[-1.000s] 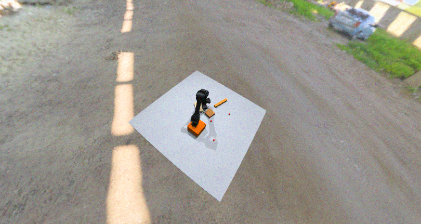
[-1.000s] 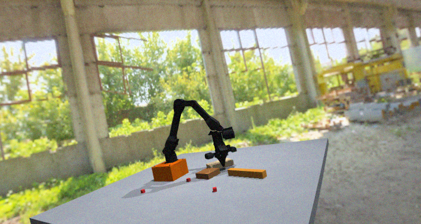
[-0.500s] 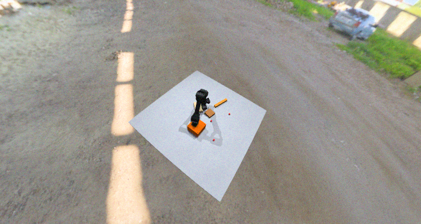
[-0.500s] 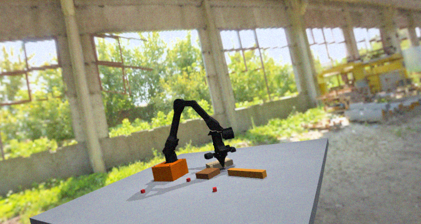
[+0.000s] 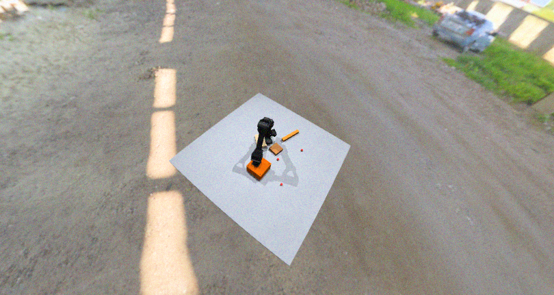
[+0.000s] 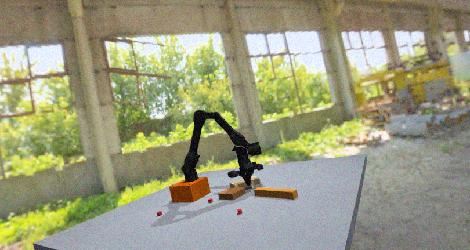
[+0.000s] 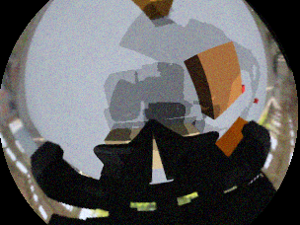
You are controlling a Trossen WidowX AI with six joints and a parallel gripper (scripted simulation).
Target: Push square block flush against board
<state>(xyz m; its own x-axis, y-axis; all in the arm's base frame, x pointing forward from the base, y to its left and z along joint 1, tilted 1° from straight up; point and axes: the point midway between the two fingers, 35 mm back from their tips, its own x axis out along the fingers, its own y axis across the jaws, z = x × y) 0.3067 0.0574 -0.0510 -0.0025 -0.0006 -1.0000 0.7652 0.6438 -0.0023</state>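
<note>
My gripper tip is 4 cm past the pale tan flat block, 5 cm to the right of it and 1 cm below it. Round my gripper tip: long orange board: 19 cm ahead, 19 cm to the right, 1 cm above; then brown square block: 5 cm behind, 13 cm to the right, 1 cm above.
</note>
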